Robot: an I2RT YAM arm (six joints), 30 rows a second.
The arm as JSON. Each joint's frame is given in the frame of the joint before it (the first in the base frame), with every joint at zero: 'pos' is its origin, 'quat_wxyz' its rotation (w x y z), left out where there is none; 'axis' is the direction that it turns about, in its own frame. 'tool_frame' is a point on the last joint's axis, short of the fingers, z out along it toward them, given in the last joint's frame.
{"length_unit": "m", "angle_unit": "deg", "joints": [
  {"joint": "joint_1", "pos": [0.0, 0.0, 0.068], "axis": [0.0, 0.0, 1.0]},
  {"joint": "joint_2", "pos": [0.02, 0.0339, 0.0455], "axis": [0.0, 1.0, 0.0]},
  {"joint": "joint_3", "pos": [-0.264, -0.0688, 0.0], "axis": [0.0, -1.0, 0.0]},
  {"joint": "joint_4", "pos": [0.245, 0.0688, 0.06], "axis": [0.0, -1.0, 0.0]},
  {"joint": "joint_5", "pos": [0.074, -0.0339, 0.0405], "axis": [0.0, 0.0, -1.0]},
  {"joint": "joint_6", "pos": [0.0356, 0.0, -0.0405], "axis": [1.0, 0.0, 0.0]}
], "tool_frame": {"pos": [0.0, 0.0, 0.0], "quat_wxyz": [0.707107, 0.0, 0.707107, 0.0]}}
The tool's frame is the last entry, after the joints.
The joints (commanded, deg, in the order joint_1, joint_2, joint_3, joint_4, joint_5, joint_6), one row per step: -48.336, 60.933, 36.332, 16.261, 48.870, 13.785; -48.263, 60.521, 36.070, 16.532, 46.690, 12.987; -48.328, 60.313, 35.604, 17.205, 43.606, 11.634; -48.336, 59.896, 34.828, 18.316, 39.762, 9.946; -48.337, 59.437, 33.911, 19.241, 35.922, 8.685; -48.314, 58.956, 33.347, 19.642, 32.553, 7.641
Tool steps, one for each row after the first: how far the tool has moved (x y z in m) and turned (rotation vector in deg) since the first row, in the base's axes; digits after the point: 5 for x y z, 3 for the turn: 0.00063, 0.00111, 0.00029, -0.021, 0.279, 2.307; 0.00169, 0.00155, -0.00077, 0.039, 1.037, 5.426; 0.00284, 0.00289, -0.00216, -0.195, 1.875, 9.386; 0.00379, 0.00465, -0.00455, -0.347, 2.497, 13.312; 0.00466, 0.00642, -0.00560, -0.489, 3.054, 16.775
